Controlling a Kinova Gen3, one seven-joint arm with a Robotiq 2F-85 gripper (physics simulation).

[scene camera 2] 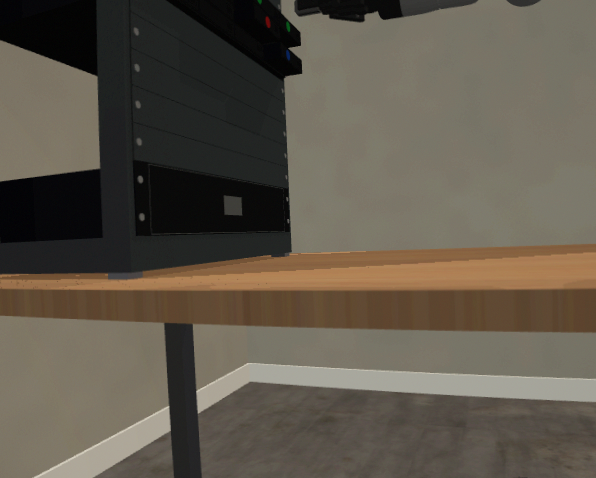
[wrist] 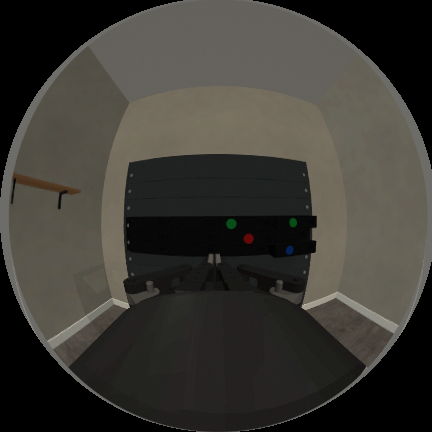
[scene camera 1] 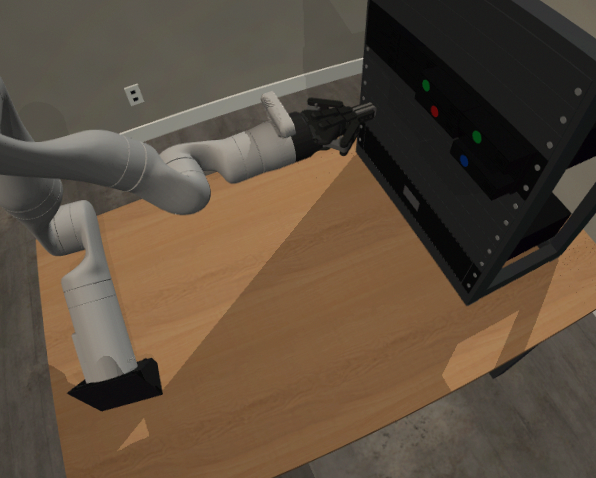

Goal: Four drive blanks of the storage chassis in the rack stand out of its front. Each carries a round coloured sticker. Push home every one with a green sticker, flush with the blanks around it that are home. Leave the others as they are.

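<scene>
The dark storage chassis (scene camera 1: 384,32) (wrist: 150,235) spans the rack's front. One green-stickered blank (scene camera 1: 426,85) (wrist: 231,223) is in its upper row, left of a second green-stickered blank (scene camera 1: 477,136) (scene camera 2: 288,26) (wrist: 293,222). The red-stickered blank (scene camera 1: 434,111) (scene camera 2: 268,22) (wrist: 248,238) sits lower, between them. The blue-stickered blank (scene camera 1: 464,160) (scene camera 2: 288,55) (wrist: 289,250) is below the right green one. The right green and blue blanks plainly stand out; how far the left green one does is too dark to tell. My gripper (scene camera 1: 370,111) (wrist: 214,260) is shut and empty, below and left of the stickers, off the front.
The rack (scene camera 1: 530,202) (scene camera 2: 115,150) stands on the wooden table (scene camera 1: 300,300) (scene camera 2: 400,310). Flat panels (scene camera 2: 200,110) and a lower unit with a grey label (scene camera 1: 412,198) (scene camera 2: 233,205) lie beneath the chassis. The right blanks jut past the rack's front edge in the second scene view.
</scene>
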